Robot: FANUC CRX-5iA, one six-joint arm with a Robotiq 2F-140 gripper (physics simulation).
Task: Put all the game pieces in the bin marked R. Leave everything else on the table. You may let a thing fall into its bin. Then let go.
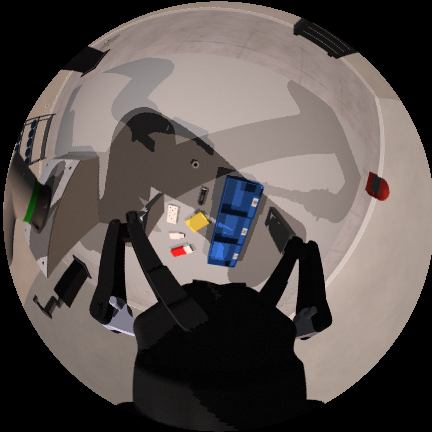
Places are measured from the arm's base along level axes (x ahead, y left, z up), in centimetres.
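Pixels of known places: gripper, between the fingertips: [216,208]; arm's base, origin of its link: [41,208].
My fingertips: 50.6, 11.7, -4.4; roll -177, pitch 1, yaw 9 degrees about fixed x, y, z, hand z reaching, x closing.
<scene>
Ahead of a thing's pixels: the offset from my fingertips to its middle, as dx, dy, dz. Level surfaces: height alone.
A white domino-like tile with dark dots @(-8.9, -11.2, -16.6) [172,213] lies left of the blue three-compartment bin unit @(+6.9, -9.8, -15.0) [249,216]. A yellow block @(-1.9, -11.3, -16.5) [197,221] lies between them. A small white piece @(-6.6, -17.4, -16.6) [176,235] and a red-and-white piece @(-4.4, -22.1, -16.3) [181,250] lie below the tile. A small dark cylinder-like thing @(-2.4, -4.2, -16.5) [202,195] and a grey ring-shaped nut @(-6.0, +2.9, -16.6) [195,163] lie above. Each compartment has a small white label; the letters are too small to read, so I cannot tell which is R. My gripper [216,208] is wide open and empty, high above the pieces and bins. Its left finger may hide part of the table.
The table @(dz -17.0) [225,90] carries broad arm shadows. A grey pedestal block [75,200] with an arm base stands at the left. A red object [377,186] is at the far right, a black slatted object [325,37] at the top right, and a dark stand [72,280] at the lower left.
</scene>
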